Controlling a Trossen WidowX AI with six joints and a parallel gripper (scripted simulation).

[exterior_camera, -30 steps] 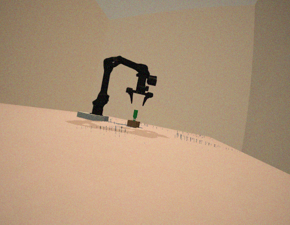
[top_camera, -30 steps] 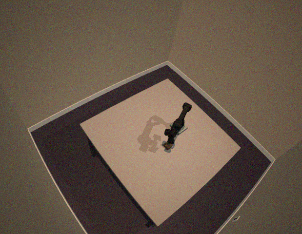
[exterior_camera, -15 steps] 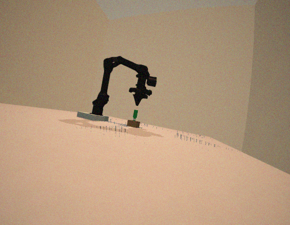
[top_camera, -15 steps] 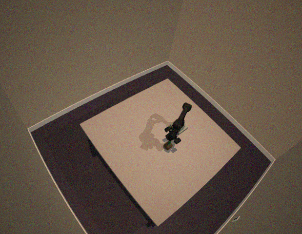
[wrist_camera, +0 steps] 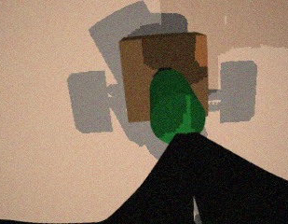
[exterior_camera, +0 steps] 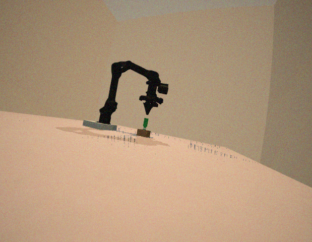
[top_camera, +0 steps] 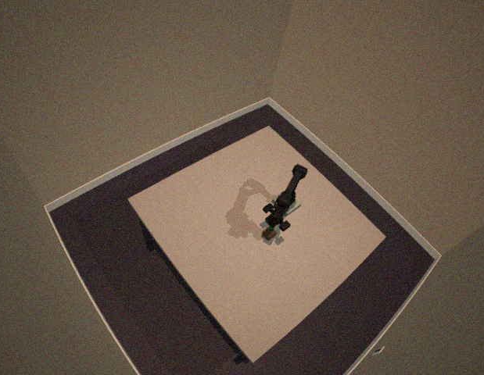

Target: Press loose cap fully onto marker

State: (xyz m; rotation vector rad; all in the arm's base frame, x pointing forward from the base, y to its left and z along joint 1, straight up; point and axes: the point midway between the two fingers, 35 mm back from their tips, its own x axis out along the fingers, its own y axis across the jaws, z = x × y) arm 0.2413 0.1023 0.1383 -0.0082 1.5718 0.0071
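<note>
The green cap is 5 cm below my gripper tip. Also, from my gripper tip: brown holder block: 12 cm below.
</note>
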